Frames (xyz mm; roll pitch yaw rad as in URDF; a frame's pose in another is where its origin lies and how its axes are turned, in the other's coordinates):
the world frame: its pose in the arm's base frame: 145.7 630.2 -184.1 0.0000 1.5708 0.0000
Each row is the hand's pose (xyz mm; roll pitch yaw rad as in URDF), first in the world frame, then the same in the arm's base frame.
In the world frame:
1: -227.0 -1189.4 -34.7 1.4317 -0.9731 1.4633
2: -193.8 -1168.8 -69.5 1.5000 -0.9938 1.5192
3: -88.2 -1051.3 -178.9 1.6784 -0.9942 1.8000
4: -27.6 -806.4 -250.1 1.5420 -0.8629 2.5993
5: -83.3 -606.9 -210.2 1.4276 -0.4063 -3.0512
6: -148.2 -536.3 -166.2 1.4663 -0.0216 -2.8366
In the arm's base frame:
1: 111.0 -559.2 42.9 2.9135 0.0604 0.5950
2: 76.2 -538.6 9.7 3.0275 0.0281 0.5764
3: -33.2 -421.1 -95.9 -2.8408 -0.1242 0.5646
4: -104.4 -176.2 -156.5 -2.2701 -0.5907 0.4159
5: -64.5 23.3 -100.8 -1.4885 -1.1551 -0.2068
6: -20.5 93.9 -35.9 -0.1730 -1.2651 -1.4990

